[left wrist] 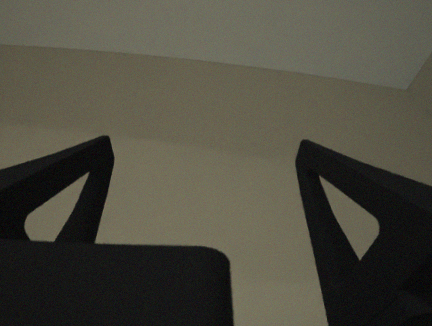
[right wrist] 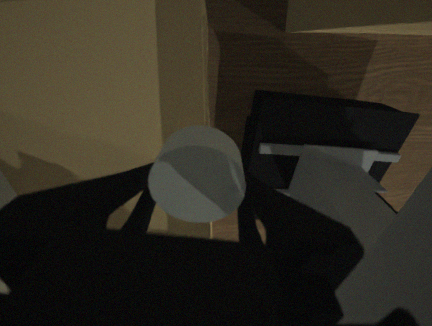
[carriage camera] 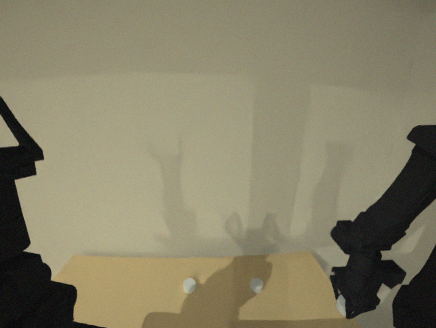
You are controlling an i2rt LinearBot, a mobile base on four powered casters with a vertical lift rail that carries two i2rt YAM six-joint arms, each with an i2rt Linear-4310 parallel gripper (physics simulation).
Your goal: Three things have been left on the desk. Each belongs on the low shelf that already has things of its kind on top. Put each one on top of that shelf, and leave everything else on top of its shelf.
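Frame: origin at the left arm's base, x ahead, y left, z up, level; metres.
Where they show: left gripper, fingertip midpoint: (left wrist: pixel 205 148); right gripper, fingertip midpoint: (right wrist: pixel 200 174) (carriage camera: pixel 343 308).
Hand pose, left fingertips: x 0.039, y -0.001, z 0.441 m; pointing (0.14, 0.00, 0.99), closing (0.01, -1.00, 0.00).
After its pixels a point has its place.
A pale grey-white round piece (right wrist: pixel 197 175) {z -0.066, x 0.152, y -0.649 m} (carriage camera: pixel 341 305) {z -0.067, x 0.146, y -0.617 m} is held between the fingertips of my right gripper (right wrist: pixel 200 174) {z -0.090, x 0.151, y -0.633 m}, which is shut on it. In the right wrist view the piece hangs over the front edge of the low shelf (right wrist: pixel 80 65) {z -0.269, x 0.316, y -0.668 m} (carriage camera: pixel 115 285) {z -0.269, x 0.301, y 0.152 m}, a light wood unit. In the carriage camera the right gripper is at the shelf's right end. Two pale round pieces, one (carriage camera: pixel 189 285) {z -0.245, x 0.318, y -0.165 m} left of centre and one (carriage camera: pixel 256 285) {z -0.245, x 0.329, y -0.432 m} further right, stand on the shelf top. My left gripper (left wrist: pixel 205 148) {z 0.441, x 0.039, y -0.001 m} is open and empty, raised in front of the wall.
The wall (carriage camera: pixel 200 150) {z 0.253, x 0.534, y -0.203 m} rises behind the shelf. In the right wrist view, the wooden floor (right wrist: pixel 280 65) {z -0.879, x -0.144, y -0.643 m} and part of the robot's dark base (right wrist: pixel 325 122) {z -0.580, x -0.233, y -0.514 m} lie right of the shelf edge. Another light wood surface (right wrist: pixel 360 15) {z -0.432, x -0.132, y -0.779 m} shows at the top right. Arm shadows fall across shelf and wall.
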